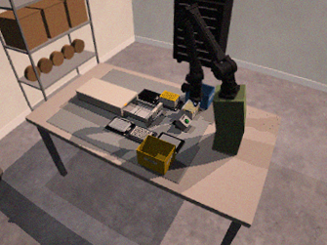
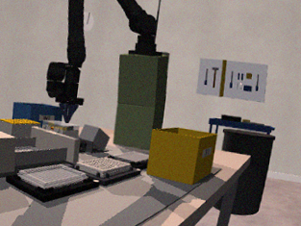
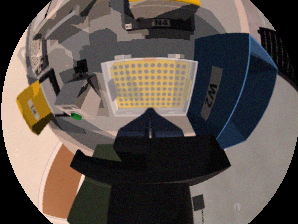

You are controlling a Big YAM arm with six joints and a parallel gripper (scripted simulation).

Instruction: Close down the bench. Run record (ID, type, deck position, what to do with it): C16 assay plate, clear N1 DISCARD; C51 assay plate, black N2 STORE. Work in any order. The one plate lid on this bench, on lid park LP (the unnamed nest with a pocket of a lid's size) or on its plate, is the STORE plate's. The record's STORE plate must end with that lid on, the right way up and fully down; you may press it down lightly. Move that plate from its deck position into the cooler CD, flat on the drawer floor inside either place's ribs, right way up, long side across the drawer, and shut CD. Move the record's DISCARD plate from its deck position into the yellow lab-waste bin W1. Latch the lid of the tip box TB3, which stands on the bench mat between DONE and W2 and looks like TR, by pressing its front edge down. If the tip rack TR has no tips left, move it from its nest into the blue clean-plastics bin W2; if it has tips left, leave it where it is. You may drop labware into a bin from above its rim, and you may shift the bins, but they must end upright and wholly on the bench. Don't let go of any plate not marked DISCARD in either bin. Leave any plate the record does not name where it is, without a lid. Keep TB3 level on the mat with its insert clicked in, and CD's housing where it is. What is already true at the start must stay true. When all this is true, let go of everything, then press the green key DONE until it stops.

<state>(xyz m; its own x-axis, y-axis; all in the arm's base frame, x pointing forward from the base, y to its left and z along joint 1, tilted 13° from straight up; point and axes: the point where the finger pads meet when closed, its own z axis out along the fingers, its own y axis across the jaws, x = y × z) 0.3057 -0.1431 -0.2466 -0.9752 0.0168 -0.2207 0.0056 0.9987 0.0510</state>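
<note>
Now: hand 40 mm above the tip box TB3 and 30 mm short of it. Round my hand: DONE key block: 150 mm to the left, 20 mm below, 10 mm ahead; then blue bin W2: 150 mm to the right, 40 mm below, 30 mm ahead; then green key DONE: 160 mm to the left, 10 mm below, 10 mm behind.
</note>
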